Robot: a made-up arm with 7 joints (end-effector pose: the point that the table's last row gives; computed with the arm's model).
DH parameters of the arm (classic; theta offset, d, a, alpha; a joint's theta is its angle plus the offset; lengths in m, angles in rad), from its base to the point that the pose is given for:
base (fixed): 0 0.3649 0.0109 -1.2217
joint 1: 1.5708 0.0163 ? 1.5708
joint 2: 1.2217 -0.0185 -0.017 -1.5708
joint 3: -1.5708 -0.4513 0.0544 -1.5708
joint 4: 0 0.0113 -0.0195 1.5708
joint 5: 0 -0.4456 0.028 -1.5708
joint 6: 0 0.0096 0.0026 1.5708
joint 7: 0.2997 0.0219 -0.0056 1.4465
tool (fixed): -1.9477 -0.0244 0 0
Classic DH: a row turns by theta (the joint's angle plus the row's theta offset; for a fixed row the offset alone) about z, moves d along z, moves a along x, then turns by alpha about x.
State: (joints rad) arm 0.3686 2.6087 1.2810 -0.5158 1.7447 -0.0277 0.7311
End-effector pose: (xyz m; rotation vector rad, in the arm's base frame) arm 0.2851 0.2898 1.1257 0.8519 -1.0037 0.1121
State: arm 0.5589 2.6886 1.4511 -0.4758 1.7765 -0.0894 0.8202
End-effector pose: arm 0.3839 0.2490 1.1005 0.6960 -1.0489 -0.0351
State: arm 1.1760 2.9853 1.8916 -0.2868 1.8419 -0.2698 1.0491
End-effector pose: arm 0.7210 0.1846 0.8337 0.1264 -0.9124 -0.2300
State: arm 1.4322 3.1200 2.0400 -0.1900 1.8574 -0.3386 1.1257
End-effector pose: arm 0.8200 0.1837 0.6348 -0.0989 -0.7737 -0.1722
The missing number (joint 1, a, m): 0.0238
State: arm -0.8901 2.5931 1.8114 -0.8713 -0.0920 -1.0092 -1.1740
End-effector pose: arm -0.6188 0.2329 0.7919 0.1500 -0.2934 -2.5035
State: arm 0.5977 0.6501 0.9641 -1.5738 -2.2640 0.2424 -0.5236
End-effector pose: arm 0.0447 0.6238 0.1013 -0.8258 -1.1697 0.2481
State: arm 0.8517 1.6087 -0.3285 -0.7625 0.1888 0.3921 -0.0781
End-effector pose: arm -0.0262 0.8287 0.1688 -1.3559 -2.2134 0.9968
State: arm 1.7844 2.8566 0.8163 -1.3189 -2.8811 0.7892 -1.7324
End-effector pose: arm 0.5993 0.2876 -0.0161 1.0289 0.2798 -2.1362
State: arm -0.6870 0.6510 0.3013 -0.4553 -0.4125 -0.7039 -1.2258
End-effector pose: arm 0.6753 0.4782 0.0437 -2.9401 -0.6676 -0.2960
